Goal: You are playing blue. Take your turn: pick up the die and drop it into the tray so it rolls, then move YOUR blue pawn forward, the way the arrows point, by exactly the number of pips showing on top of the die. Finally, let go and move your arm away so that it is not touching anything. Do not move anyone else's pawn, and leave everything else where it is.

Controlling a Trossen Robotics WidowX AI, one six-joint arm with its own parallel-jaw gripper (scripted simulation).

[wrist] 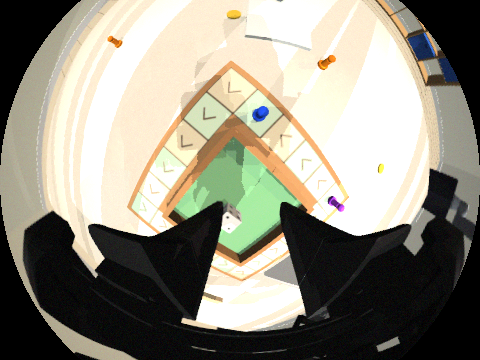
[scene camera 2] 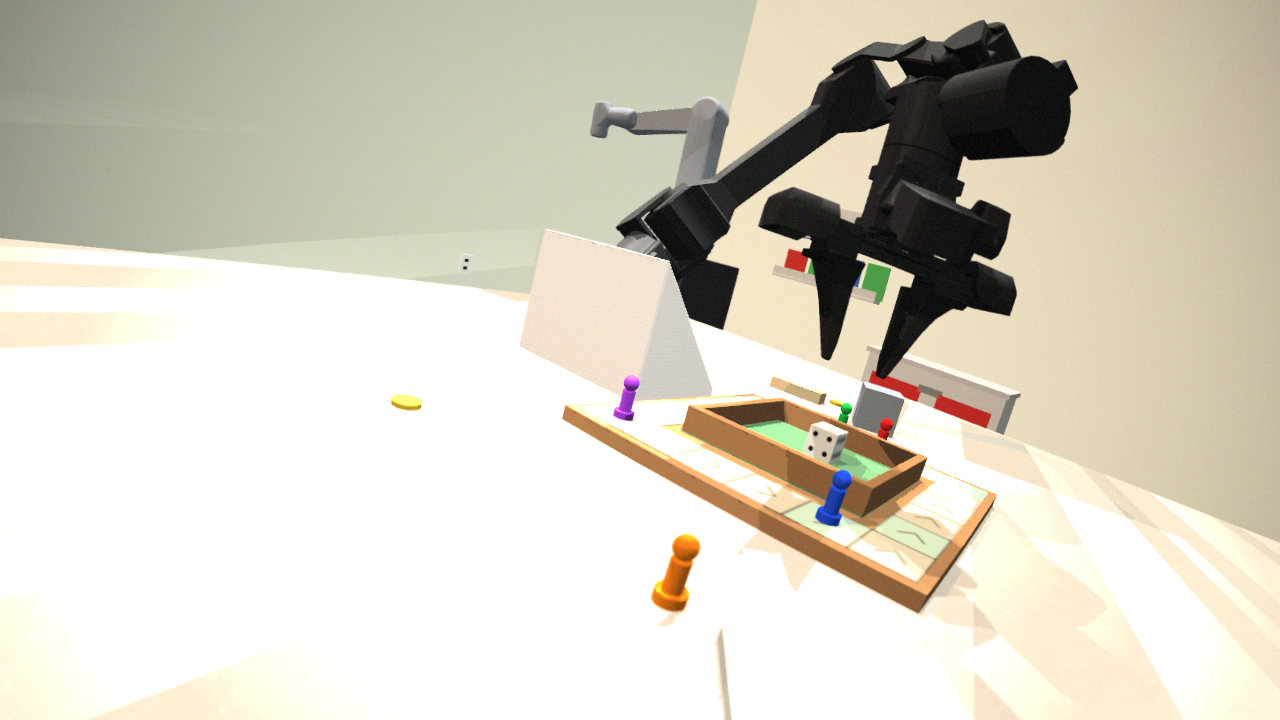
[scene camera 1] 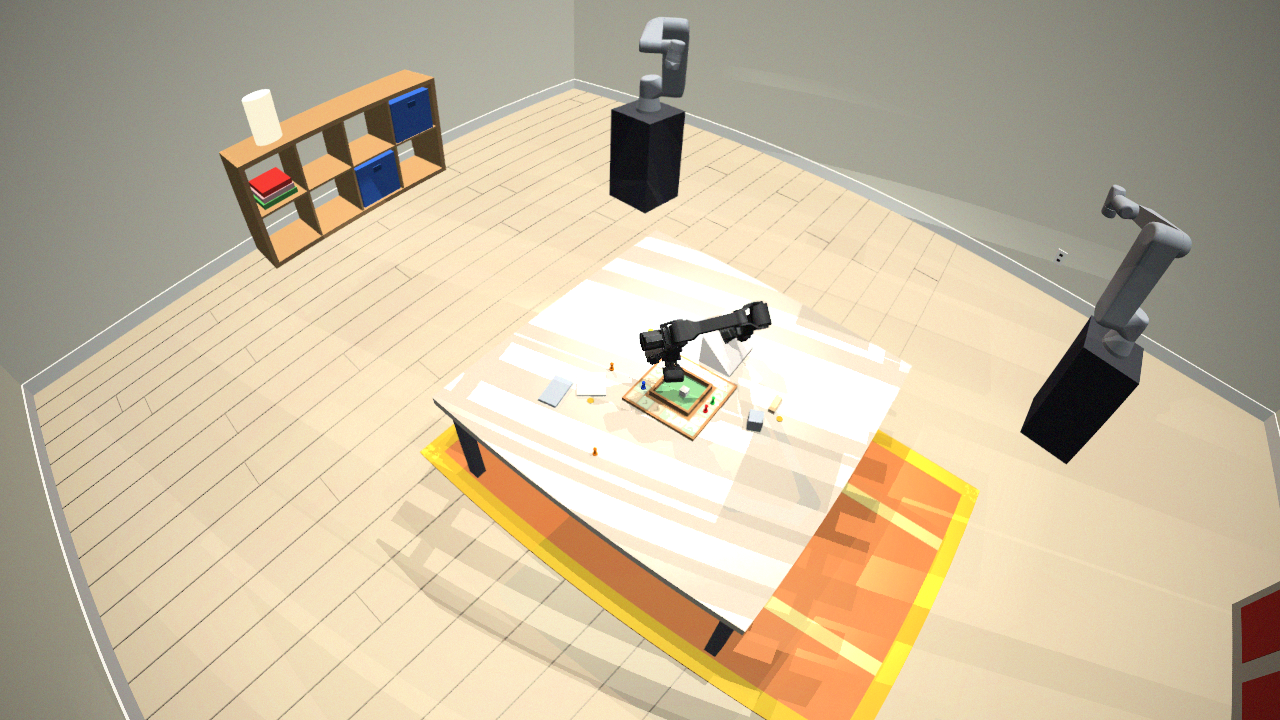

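Observation:
My gripper (scene camera 2: 852, 368) is there in the picture, and you'd find the gripper in the wrist view (wrist: 251, 207) and in scene camera 1 (scene camera 1: 668, 373) too. There's also a white die (scene camera 2: 825, 442), and with it I can see a blue pawn (scene camera 2: 828, 514) and an orange pawn (scene camera 2: 671, 594).

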